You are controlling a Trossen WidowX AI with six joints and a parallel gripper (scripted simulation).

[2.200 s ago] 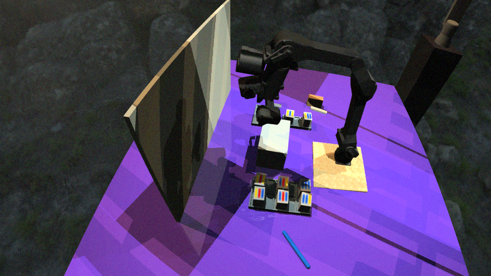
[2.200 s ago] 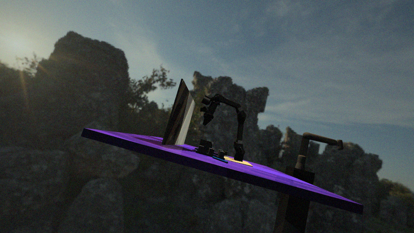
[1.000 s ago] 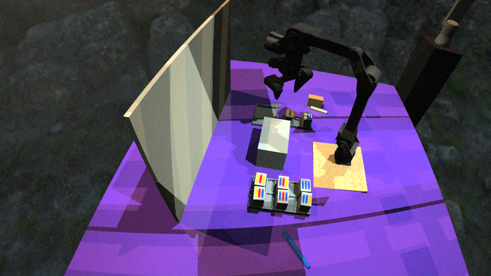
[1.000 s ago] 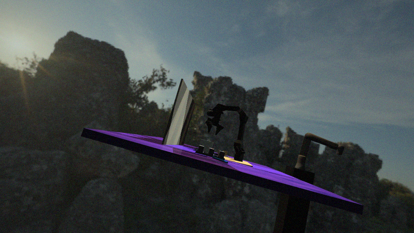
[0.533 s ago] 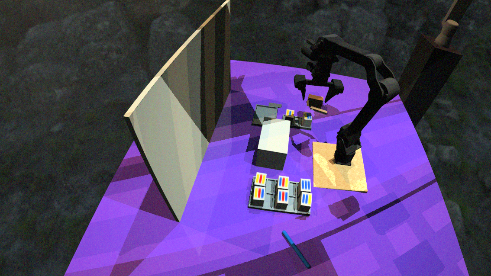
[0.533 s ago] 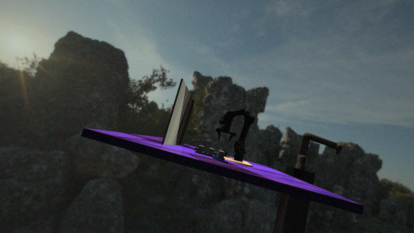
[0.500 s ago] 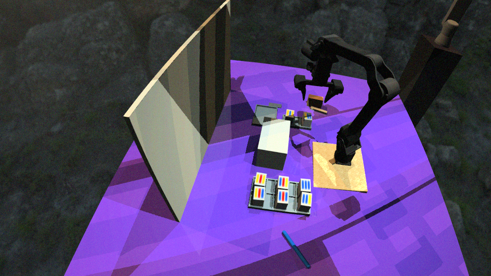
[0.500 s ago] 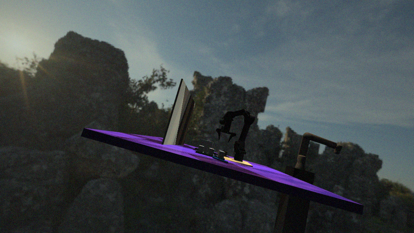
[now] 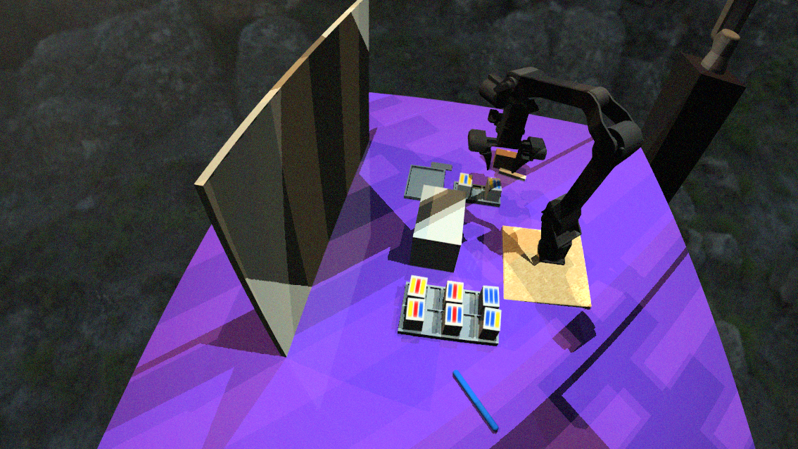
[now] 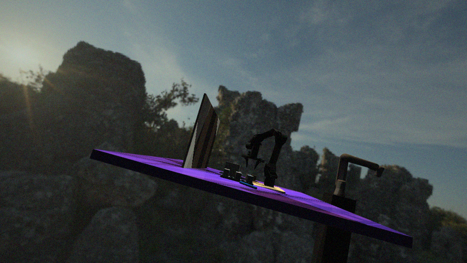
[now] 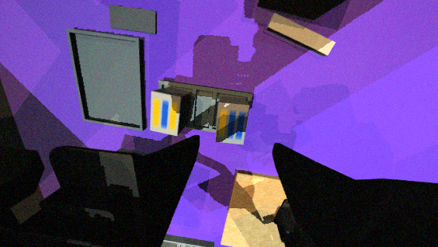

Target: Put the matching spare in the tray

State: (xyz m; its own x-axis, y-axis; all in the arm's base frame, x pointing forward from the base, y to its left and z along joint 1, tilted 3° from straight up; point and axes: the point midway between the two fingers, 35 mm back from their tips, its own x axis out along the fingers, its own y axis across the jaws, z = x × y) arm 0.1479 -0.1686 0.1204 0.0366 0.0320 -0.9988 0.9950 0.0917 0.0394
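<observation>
My gripper tip is 6 cm above the spare. Round my gripper tip: flat grey tray 18 cm ahead, 9 cm below, 1 cm to the right; tall panel 38 cm ahead, 18 cm to the left, 13 cm above; dark rack 9 cm below, 4 cm ahead.
</observation>
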